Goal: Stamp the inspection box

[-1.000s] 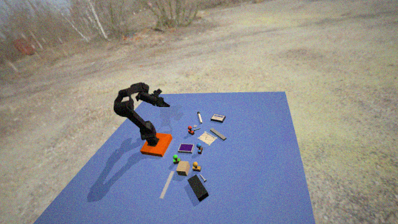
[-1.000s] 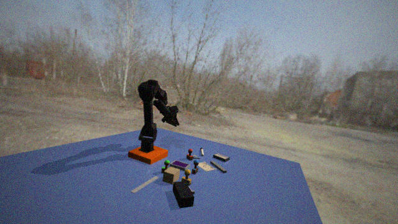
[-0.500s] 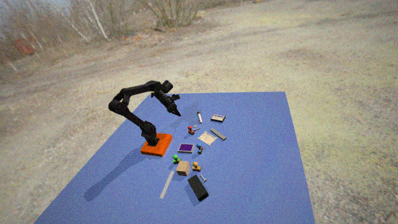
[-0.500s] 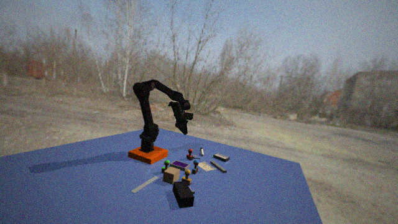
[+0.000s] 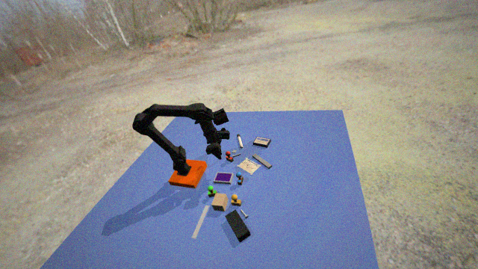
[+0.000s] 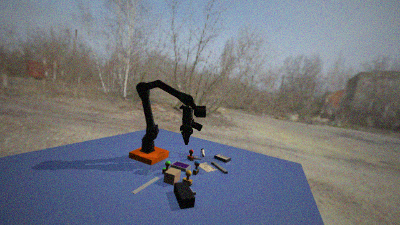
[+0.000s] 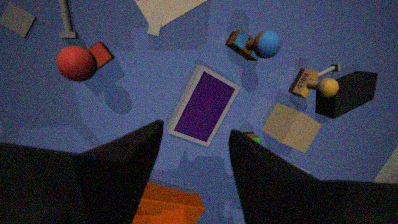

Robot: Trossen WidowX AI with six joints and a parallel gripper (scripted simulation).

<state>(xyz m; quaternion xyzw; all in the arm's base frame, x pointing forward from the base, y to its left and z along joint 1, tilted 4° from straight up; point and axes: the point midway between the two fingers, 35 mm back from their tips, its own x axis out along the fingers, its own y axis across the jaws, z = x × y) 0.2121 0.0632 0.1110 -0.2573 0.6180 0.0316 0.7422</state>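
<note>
My gripper tip is now 150 mm to the left of the green-knobbed stamp, 90 mm above it and 10 mm past it. Also, from my gripper tip: blue-knobbed stamp (100 mm ahead, 90 mm below, 50 mm to the right); then red-knobbed stamp (90 mm to the left, 90 mm below, 10 mm behind); then purple ink pad (110 mm below, 50 mm to the right, 10 mm ahead).
</note>
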